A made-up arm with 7 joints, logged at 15 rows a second.
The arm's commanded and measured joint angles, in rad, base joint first. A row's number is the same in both.
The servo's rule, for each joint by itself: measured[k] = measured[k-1] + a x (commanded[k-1-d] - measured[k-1]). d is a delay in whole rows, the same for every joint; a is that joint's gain. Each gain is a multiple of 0.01, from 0.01 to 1. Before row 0 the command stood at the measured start. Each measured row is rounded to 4 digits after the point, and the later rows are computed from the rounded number. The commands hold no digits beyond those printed.
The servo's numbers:
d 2
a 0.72 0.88 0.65 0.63 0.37 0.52 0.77
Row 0, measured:
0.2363 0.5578 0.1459 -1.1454 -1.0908 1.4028 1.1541
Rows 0 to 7, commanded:
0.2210 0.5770 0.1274 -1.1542 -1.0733 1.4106 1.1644
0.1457 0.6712 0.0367 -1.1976 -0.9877 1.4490 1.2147
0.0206 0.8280 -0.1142 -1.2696 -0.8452 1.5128 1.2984
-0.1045 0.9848 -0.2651 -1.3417 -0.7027 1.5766 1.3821
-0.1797 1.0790 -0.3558 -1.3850 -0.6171 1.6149 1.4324
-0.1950 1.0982 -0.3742 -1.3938 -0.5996 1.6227 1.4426
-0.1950 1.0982 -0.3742 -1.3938 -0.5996 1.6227 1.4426
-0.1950 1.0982 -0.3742 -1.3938 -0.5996 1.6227 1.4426
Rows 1 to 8, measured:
0.2363 0.5578 0.1459 -1.1454 -1.0908 1.4028 1.1541
0.2363 0.5578 0.1459 -1.1454 -1.0908 1.4028 1.1541
0.2253 0.5747 0.1339 -1.1509 -1.0843 1.4069 1.1620
0.1680 0.6596 0.0707 -1.1803 -1.0486 1.4288 1.2026
0.0619 0.8078 -0.0495 -1.2366 -0.9733 1.4725 1.2764
-0.0579 0.9636 -0.1896 -1.3028 -0.8732 1.5266 1.3578
-0.1456 1.0652 -0.2976 -1.3546 -0.7784 1.5725 1.4152
-0.1812 1.0942 -0.3474 -1.3793 -0.7122 1.5986 1.4363

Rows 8 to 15, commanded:
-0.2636 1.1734 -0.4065 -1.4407 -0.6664 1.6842 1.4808
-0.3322 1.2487 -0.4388 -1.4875 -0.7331 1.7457 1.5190
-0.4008 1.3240 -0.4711 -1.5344 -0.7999 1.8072 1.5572
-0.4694 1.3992 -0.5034 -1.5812 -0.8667 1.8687 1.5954
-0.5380 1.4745 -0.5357 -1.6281 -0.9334 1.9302 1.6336
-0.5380 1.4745 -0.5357 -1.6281 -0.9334 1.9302 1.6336
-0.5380 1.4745 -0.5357 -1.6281 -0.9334 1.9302 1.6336
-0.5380 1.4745 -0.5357 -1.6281 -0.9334 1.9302 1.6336
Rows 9 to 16, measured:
-0.1911 1.0977 -0.3648 -1.3884 -0.6705 1.6111 1.4412
-0.1939 1.0981 -0.3709 -1.3918 -0.6443 1.6171 1.4423
-0.2441 1.1644 -0.3940 -1.4226 -0.6525 1.6520 1.4719
-0.3075 1.2386 -0.4231 -1.4635 -0.6823 1.7007 1.5082
-0.3747 1.3138 -0.4543 -1.5082 -0.7258 1.7561 1.5459
-0.4429 1.3890 -0.4862 -1.5542 -0.7779 1.8147 1.5840
-0.5114 1.4642 -0.5184 -1.6008 -0.8354 1.8748 1.6222
-0.5306 1.4733 -0.5296 -1.6180 -0.8717 1.9036 1.6310

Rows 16 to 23, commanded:
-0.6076 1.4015 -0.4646 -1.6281 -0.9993 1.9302 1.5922
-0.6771 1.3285 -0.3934 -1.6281 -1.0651 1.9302 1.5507
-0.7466 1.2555 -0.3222 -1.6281 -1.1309 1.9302 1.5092
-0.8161 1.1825 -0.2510 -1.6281 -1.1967 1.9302 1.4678
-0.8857 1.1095 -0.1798 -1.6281 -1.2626 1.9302 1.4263
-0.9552 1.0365 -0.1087 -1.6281 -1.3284 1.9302 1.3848
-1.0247 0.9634 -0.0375 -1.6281 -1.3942 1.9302 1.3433
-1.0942 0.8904 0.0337 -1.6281 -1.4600 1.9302 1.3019
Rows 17 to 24, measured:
-0.5359 1.4744 -0.5336 -1.6244 -0.8945 1.9174 1.6330
-0.5374 1.4745 -0.5350 -1.6267 -0.9089 1.9241 1.6335
-0.5879 1.4103 -0.4892 -1.6276 -0.9423 1.9273 1.6017
-0.6521 1.3383 -0.4269 -1.6279 -0.9877 1.9288 1.5624
-0.7201 1.2654 -0.3588 -1.6280 -1.0407 1.9295 1.5214
-0.7892 1.1924 -0.2887 -1.6281 -1.0984 1.9299 1.4801
-0.8587 1.1194 -0.2179 -1.6281 -1.1592 1.9301 1.4387
-0.9282 1.0464 -0.1469 -1.6281 -1.2218 1.9302 1.3972

